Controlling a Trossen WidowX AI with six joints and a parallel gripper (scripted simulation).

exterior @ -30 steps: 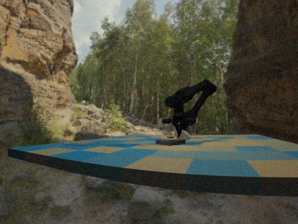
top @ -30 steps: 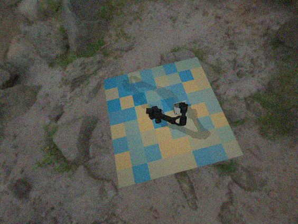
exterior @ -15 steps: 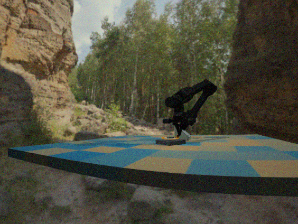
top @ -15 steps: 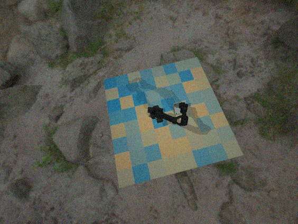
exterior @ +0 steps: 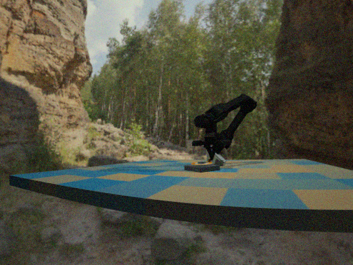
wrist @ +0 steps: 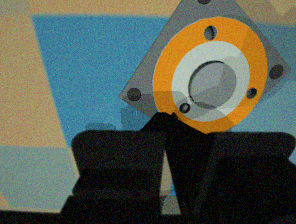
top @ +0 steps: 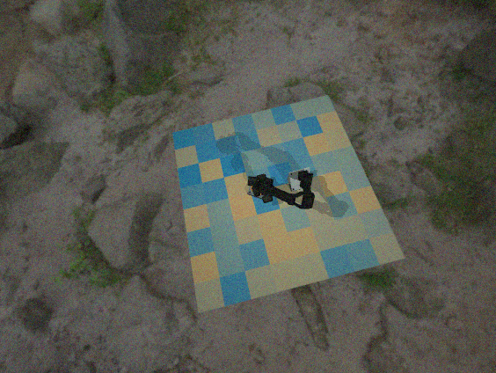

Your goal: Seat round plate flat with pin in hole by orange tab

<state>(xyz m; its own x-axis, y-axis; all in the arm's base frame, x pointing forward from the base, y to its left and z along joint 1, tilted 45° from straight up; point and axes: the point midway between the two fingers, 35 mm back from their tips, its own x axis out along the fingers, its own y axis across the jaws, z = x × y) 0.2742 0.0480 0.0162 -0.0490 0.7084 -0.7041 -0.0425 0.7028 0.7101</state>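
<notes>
Right now the base is 4 cm to the right of my gripper tip, 3 cm ahead of it and 2 cm below it.
</notes>
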